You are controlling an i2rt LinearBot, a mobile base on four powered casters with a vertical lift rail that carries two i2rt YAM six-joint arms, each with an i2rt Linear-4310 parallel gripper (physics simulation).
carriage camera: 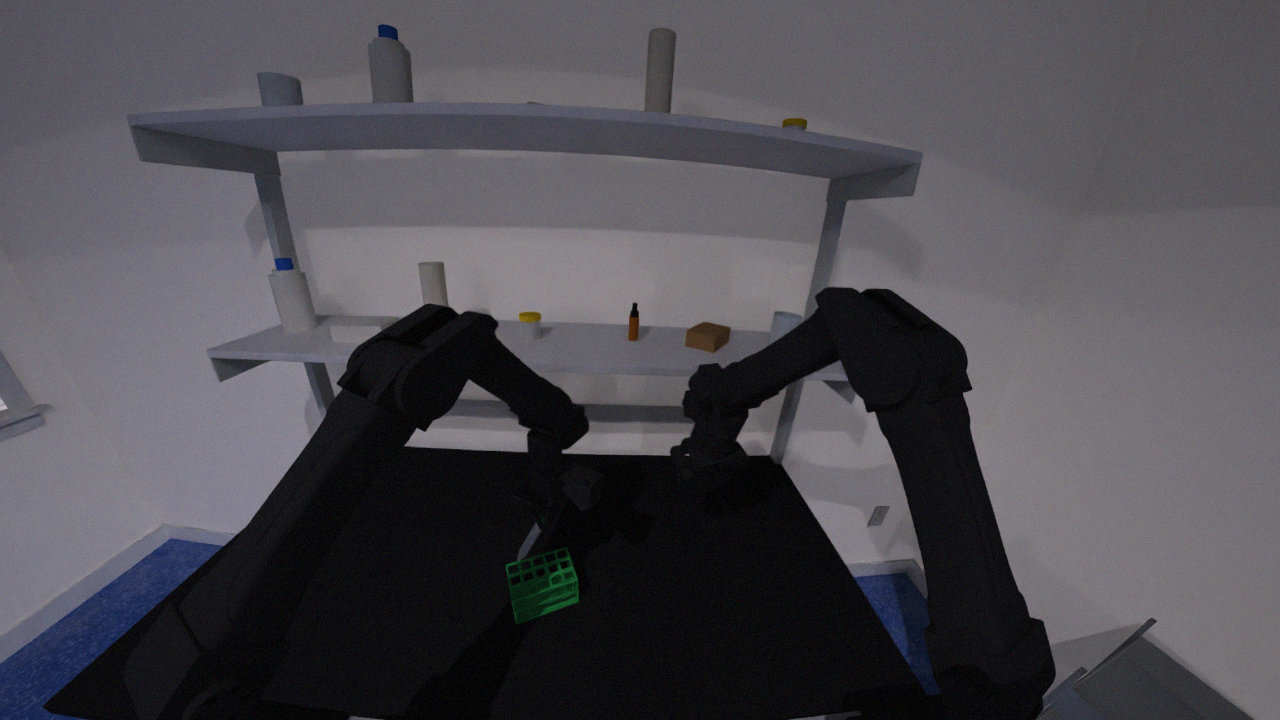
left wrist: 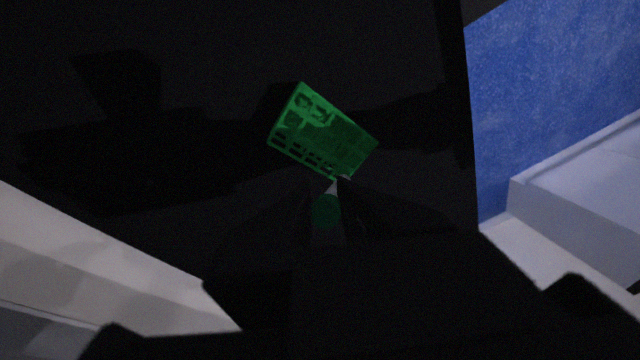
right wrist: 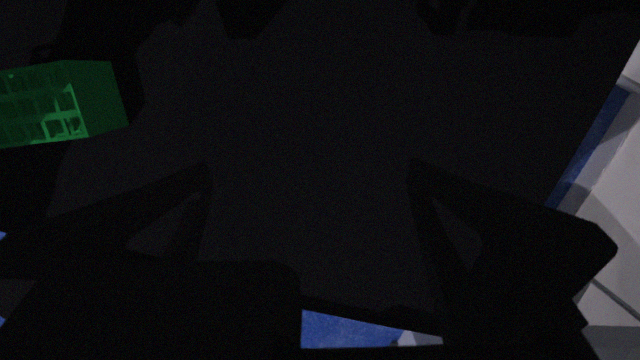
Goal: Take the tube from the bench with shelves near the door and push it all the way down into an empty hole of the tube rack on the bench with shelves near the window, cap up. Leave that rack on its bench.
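Places are measured from the left arm's base along level axes (x ahead, y left, z up), in metres.
Pixels of known places: left gripper, between the fingertips: [carriage camera: 547, 527] [left wrist: 323, 185]; right gripper, between the fingertips: [carriage camera: 699, 477] [right wrist: 308, 171].
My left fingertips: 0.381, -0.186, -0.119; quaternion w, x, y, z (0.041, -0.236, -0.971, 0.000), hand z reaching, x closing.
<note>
For each thing: its top centre in the pictures, then the offset to it from my left fingertips, as dx, dy, dz. "spot": a spot on its surface instead. Level surfaces: height alone.
- green tube rack, centre of its top: [left wrist: 325, 142] [right wrist: 26, 107] [carriage camera: 541, 572] -0.015, +0.018, -0.115
- tube, centre of its top: [left wrist: 357, 235] [carriage camera: 527, 518] -0.003, +0.035, +0.025
- bench, height of its surface: dz -0.192
- lower shelf, height of its surface: dz +0.265
- yellow-lidded jar, a spot on its surface: [carriage camera: 529, 325] spot: +0.302, +0.089, +0.304
- amber bottle, a spot on its surface: [carriage camera: 633, 323] spot: +0.339, -0.155, +0.309
- brown box, a spot on its surface: [carriage camera: 708, 336] spot: +0.286, -0.330, +0.302
The green tube rack [carriage camera: 543, 598] [left wrist: 345, 142] [right wrist: 102, 100] stands on the dark bench top. My left gripper [carriage camera: 542, 521] [left wrist: 323, 185] is shut on the tube [carriage camera: 529, 541] [left wrist: 332, 188], whose green cap [left wrist: 326, 211] is at the fingers. The tube leans in the carriage view, with its pale lower end down at the rack's far left edge. In the left wrist view that end overlaps a rack corner; I cannot tell whether it touches or is above a hole. My right gripper [carriage camera: 707, 488] [right wrist: 308, 171] is open and empty, to the right of the rack and farther back.
The bench [carriage camera: 716, 617] carries two shelves behind the arms. The lower shelf [carriage camera: 590, 356] holds bottles, a yellow-lidded jar [carriage camera: 529, 325], an amber bottle [carriage camera: 633, 323] and a brown box [carriage camera: 708, 336]. The upper shelf [carriage camera: 537, 127] holds more containers. A grey object [carriage camera: 1154, 671] stands at the lower right.
</note>
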